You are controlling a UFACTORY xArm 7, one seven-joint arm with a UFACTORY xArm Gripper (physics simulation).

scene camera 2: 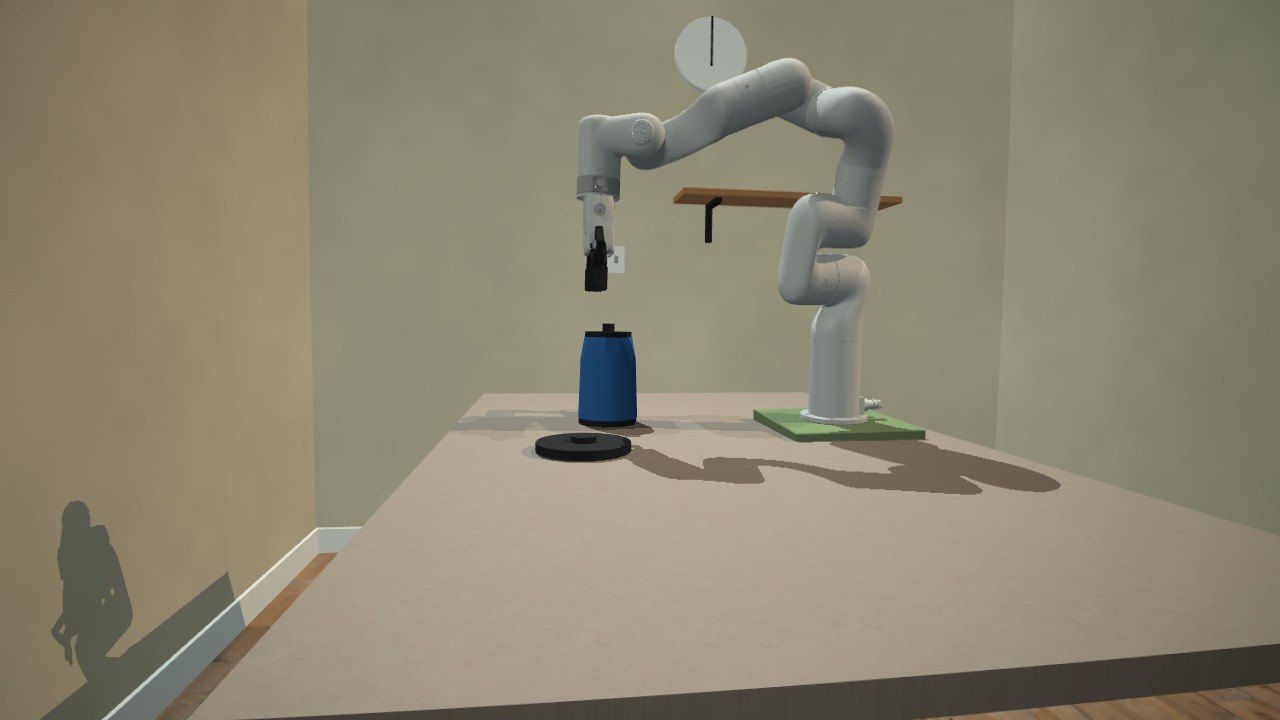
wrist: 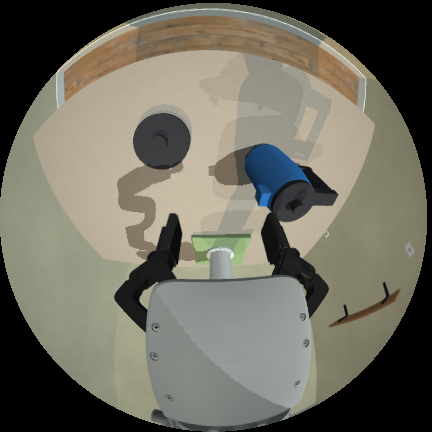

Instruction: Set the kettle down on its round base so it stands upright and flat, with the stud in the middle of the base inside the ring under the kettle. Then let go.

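Note:
The blue kettle [scene camera 2: 607, 380] [wrist: 276, 170] stands upright on the table, apart from its base. It has a black lid with a knob, and in the wrist view a black handle to the right and a small blue spout at the lower left. The round black base [scene camera 2: 583, 447] [wrist: 172, 155] lies flat beside it, its stud [scene camera 2: 583, 438] [wrist: 159, 142] bare in the middle. My gripper [scene camera 2: 596, 288] [wrist: 222, 222] is open and empty, high above the table; in the scene view it hangs over the kettle's lid with a gap. The ring under the kettle is hidden.
The table [scene camera 2: 716, 573] [wrist: 100, 165] carries the arm's green mounting plate [scene camera 2: 778, 423] [wrist: 199, 246] to the right in the scene view. A wooden shelf [scene camera 2: 751, 197] [wrist: 367, 314] is on the back wall behind the arm.

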